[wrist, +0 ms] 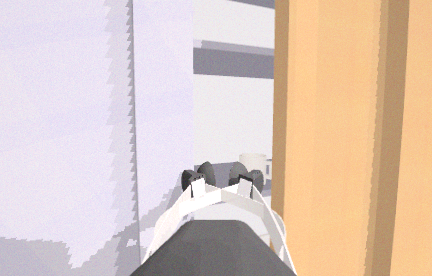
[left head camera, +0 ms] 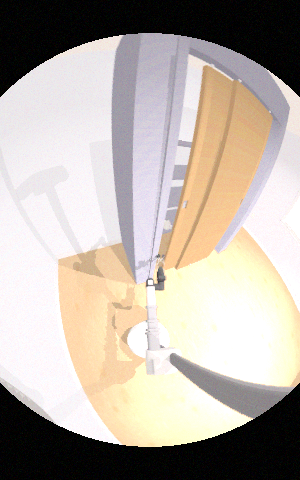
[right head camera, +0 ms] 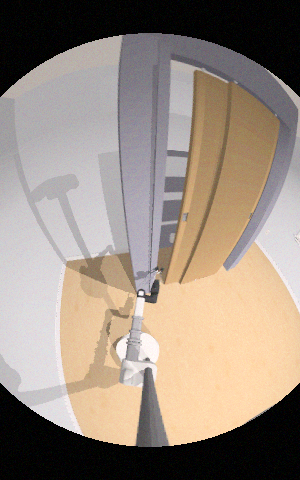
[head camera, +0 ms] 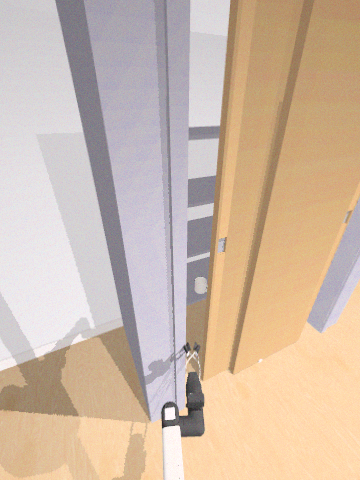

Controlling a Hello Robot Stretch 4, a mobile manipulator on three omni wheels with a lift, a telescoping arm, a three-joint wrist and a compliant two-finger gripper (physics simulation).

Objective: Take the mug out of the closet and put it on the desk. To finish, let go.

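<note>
Head camera: a closet door [head camera: 279, 207]. Left head camera: the closet door [left head camera: 231, 127]. Right head camera: the door [right head camera: 233, 136]. Wrist view: my gripper [wrist: 222, 176], together with the closet door [wrist: 344, 148].
</note>
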